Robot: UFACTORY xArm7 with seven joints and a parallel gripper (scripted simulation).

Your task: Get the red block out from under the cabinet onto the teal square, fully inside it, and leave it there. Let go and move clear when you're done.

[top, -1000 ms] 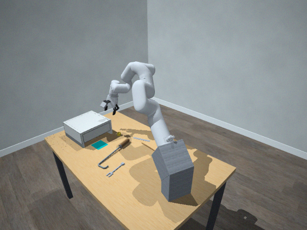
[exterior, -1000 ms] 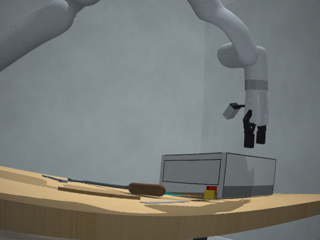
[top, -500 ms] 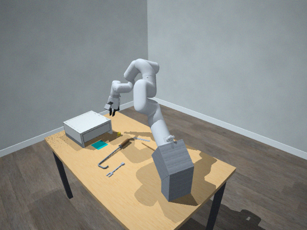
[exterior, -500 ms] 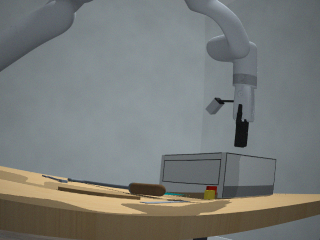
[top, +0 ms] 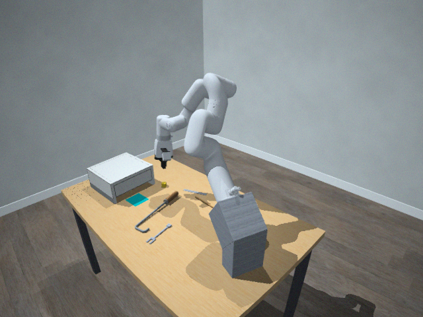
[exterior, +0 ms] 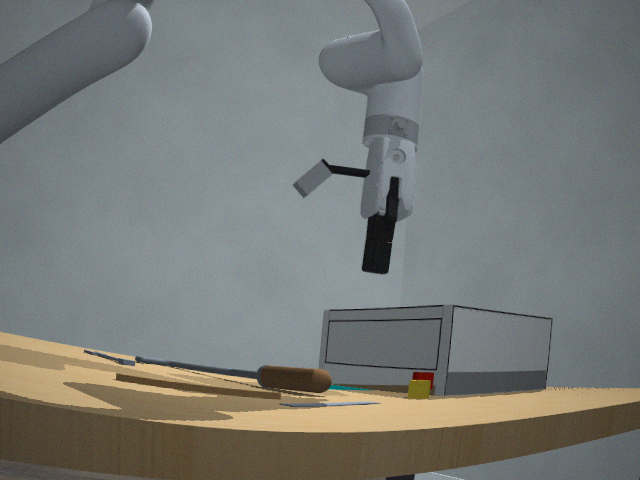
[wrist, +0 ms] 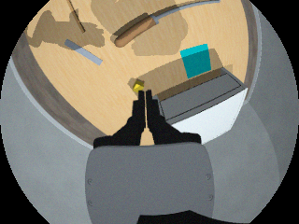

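My gripper is now 18 cm above the flat grey strip, 12 cm to the left of it and 12 cm past it. The rest, counted from my hand: teal square (18 cm to the left, 18 cm below, 6 cm ahead); yellow block (17 cm below, 7 cm ahead, 3 cm to the right); long hook tool (17 cm below, 15 cm to the left, 15 cm behind).
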